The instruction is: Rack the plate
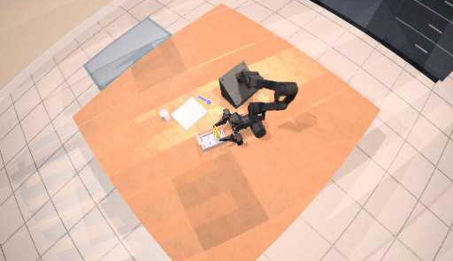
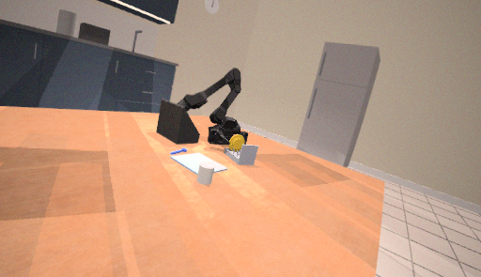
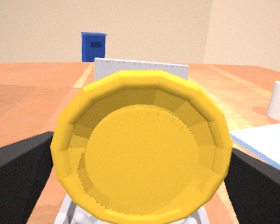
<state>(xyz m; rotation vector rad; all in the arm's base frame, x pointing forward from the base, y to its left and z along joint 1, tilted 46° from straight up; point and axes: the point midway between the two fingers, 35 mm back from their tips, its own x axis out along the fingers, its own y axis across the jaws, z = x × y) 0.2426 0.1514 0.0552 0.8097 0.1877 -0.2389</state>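
Right now the yellow plate is 10 mm behind my gripper tip. Round my gripper tip: light blue mat 210 mm to the right, 50 mm below, 30 mm ahead; blue utensil 210 mm to the right, 80 mm behind, 50 mm below; grey dish rack 30 mm below, 30 mm ahead, 10 mm to the right.
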